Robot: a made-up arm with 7 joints. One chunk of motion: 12 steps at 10 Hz.
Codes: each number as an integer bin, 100 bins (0 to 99) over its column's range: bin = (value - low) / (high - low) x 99, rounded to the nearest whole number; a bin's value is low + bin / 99 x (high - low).
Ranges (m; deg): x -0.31..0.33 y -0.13..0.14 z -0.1..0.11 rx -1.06..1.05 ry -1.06..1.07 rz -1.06..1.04
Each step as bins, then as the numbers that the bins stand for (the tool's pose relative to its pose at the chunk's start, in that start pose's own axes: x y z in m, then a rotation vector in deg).
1 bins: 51 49 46 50 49 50
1 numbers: 0.0197 0.0036 -0.0024 0.01 -0.01 0.00
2 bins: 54 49 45 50 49 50
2 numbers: 0.0391 0.0036 -0.0045 0.01 -0.01 0.00
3 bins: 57 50 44 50 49 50
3 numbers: 0.0585 0.0064 -0.0067 0.01 -0.01 0.00
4 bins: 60 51 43 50 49 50
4 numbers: 0.0779 0.0091 -0.0088 0.01 -0.01 0.00
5 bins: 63 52 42 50 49 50
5 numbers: 0.0973 0.0118 -0.0109 0.01 -0.01 0.00
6 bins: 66 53 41 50 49 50
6 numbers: 0.1167 0.0145 -0.0130 0.01 -0.01 0.00
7 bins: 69 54 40 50 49 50
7 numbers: 0.1361 0.0173 -0.0152 0.01 -0.01 0.00
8 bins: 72 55 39 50 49 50
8 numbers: 0.1555 0.0200 -0.0173 0.01 -0.01 0.00
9 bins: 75 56 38 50 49 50
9 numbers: 0.1748 0.0227 -0.0194 0.01 -0.01 0.00
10 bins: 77 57 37 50 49 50
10 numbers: 0.1878 0.0255 -0.0215 0.01 -0.01 0.00
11 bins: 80 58 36 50 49 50
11 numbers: 0.2072 0.0282 -0.0236 0.01 -0.01 0.00
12 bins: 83 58 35 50 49 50
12 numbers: 0.2266 0.0282 -0.0258 0.01 -0.01 0.00
